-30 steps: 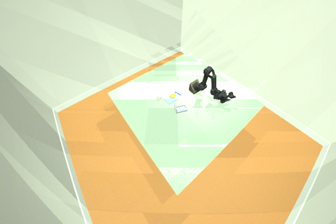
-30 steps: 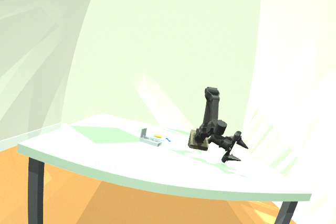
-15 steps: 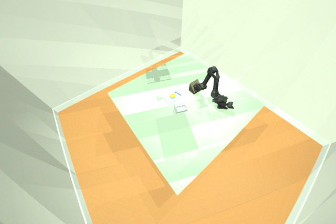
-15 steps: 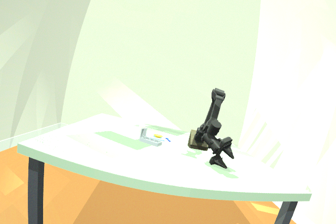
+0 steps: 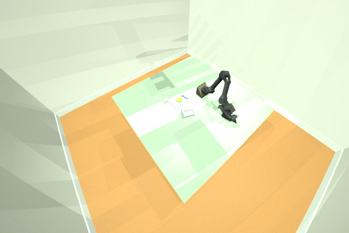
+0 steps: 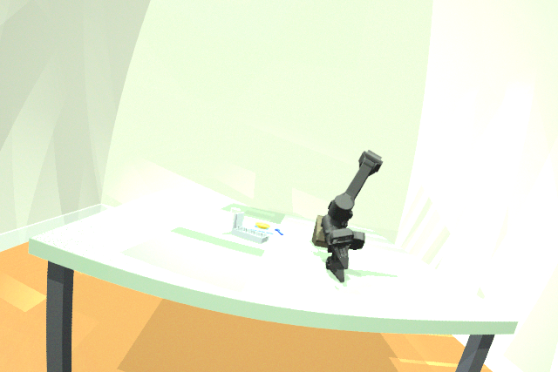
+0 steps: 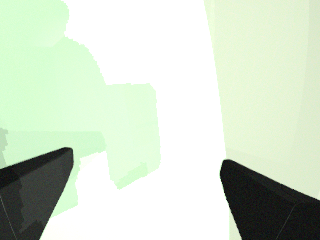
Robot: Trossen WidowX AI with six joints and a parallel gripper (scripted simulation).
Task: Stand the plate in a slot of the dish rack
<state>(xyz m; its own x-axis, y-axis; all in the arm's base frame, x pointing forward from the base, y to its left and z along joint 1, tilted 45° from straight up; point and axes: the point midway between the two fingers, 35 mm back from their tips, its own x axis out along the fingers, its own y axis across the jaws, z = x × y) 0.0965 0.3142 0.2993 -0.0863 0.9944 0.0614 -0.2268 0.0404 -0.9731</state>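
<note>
The yellow plate is 57 cm to the right of my gripper tip, 17 cm ahead of it and 2 cm below it. Round my gripper tip: light blue mat 58 cm to the right, 20 cm ahead, 3 cm below; blue spoon 58 cm to the right, 10 cm ahead, 3 cm below; dish rack 39 cm to the right, 24 cm ahead, 1 cm below.
</note>
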